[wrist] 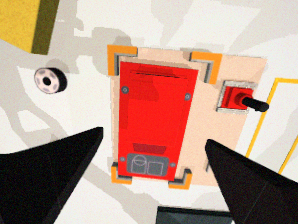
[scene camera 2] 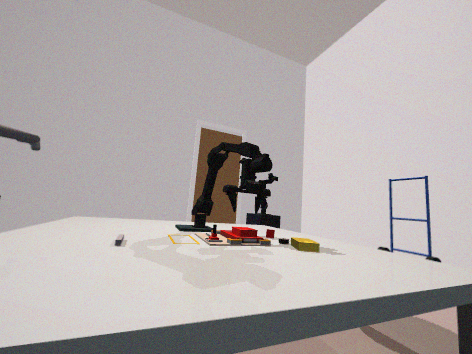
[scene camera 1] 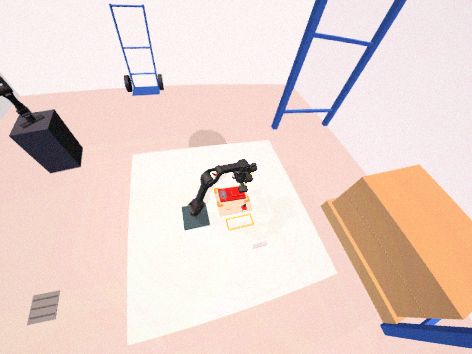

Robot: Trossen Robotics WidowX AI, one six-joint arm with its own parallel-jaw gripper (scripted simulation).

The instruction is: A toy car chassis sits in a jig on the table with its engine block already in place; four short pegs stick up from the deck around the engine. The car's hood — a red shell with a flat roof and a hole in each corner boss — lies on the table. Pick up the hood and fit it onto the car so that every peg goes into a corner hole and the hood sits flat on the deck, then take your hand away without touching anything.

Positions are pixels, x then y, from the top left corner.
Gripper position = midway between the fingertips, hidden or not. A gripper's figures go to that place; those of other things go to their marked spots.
Labels:
My gripper (wrist: 154,137) is 11 cm from the lens. A red hood (wrist: 155,104): 16 cm from the lens.

